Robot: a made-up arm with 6 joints.
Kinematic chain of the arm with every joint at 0, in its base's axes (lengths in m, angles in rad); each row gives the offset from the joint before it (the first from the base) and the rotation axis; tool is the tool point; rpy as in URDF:
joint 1: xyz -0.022 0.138 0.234 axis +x
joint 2: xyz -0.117 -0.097 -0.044 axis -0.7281 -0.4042 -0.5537
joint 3: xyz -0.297 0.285 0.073 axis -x
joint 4: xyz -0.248 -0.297 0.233 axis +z
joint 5: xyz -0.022 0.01 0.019 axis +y
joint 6: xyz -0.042 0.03 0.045 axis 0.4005 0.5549 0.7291
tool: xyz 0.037 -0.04 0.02 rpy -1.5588 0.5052 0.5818
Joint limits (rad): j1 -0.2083..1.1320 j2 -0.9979..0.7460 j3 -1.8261..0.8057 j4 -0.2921..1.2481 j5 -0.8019..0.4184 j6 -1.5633..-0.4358
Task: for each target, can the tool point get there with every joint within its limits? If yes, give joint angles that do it. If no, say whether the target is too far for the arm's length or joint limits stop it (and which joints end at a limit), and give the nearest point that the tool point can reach.
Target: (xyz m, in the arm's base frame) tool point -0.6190 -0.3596 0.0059
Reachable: yes | joints 0.7671 -0.4774 -0.4161 1.0322 -0.1061 -1.2763
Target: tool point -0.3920 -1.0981 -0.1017
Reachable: no: too far | nearest point -0.4077 -0.7038 0.0054 | short by 0.409 m
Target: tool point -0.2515 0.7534 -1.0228
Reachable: no: too far | nearest point -0.5430 0.4311 -0.3646 | short by 0.789 m
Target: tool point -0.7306 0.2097 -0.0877
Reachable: yes | joints 0.7891 0.1119 -1.4054 0.7427 -0.1188 -0.7050
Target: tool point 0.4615 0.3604 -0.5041
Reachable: no: joint limits stop it (at a limit: joint 2, joint 3, joint 4, joint 5) | nearest point -0.5296 0.3219 -0.3763 | short by 1.000 m
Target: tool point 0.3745 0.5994 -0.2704
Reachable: no: joint limits stop it (at a limit: joint 2, joint 3, joint 4, joint 5) | nearest point -0.5290 0.5640 -0.2317 | short by 0.905 m
